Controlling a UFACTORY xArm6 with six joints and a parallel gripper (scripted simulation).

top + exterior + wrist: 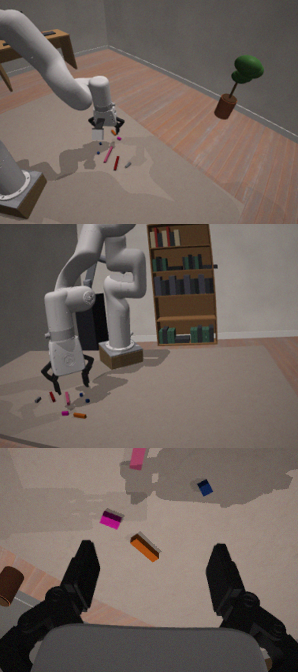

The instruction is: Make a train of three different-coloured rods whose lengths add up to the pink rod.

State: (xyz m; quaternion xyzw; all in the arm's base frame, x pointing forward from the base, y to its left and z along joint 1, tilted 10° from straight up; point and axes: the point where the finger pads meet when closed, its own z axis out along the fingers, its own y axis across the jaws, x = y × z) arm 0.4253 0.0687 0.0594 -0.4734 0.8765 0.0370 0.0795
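The magenta rod lies 4 cm ahead of my hand, 1 cm to the right of it and 7 cm below it. Round my hand: orange rod: 4 cm ahead, 4 cm to the left, 7 cm below; then red rod: 3 cm behind, 14 cm to the right, 7 cm below; then pink rod: 4 cm behind, 8 cm to the right, 7 cm below.
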